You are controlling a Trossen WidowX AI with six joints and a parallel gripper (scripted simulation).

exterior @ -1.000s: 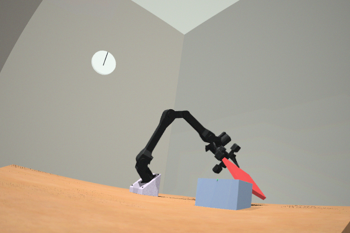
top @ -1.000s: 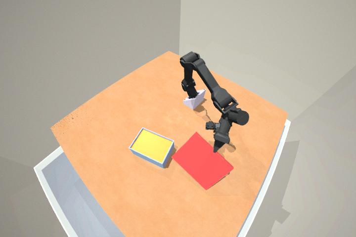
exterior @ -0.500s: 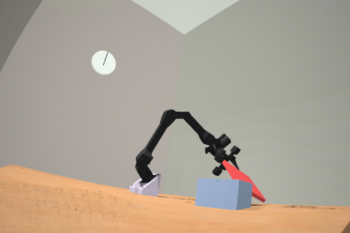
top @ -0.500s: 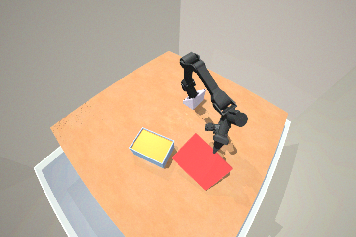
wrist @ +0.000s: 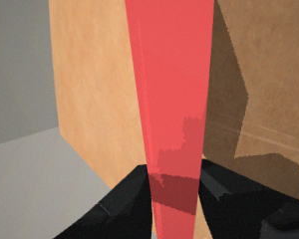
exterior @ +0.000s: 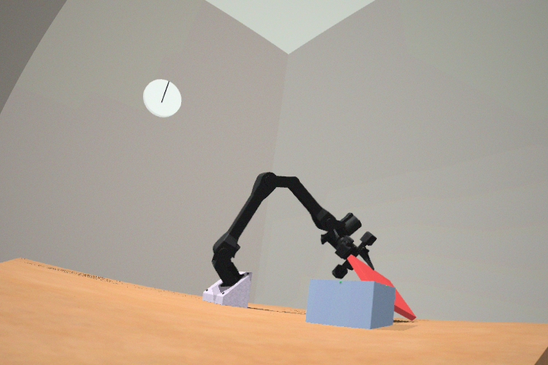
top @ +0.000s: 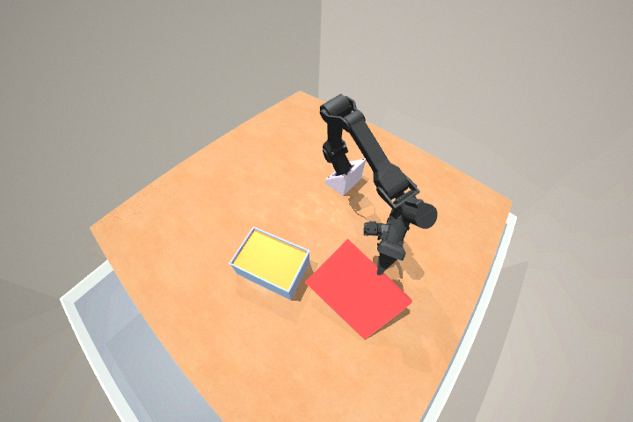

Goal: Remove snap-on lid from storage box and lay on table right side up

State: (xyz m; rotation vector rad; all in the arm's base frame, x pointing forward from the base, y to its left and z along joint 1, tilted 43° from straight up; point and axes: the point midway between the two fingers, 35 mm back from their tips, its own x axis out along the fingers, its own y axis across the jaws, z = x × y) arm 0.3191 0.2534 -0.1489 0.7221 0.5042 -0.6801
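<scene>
The red lid is 60 mm ahead of my gripper tip, 20 mm to the right of it and 50 mm below it. From my gripper tip the other things lie so: blue-grey storage box 110 mm ahead, 290 mm to the right, 110 mm below.
</scene>
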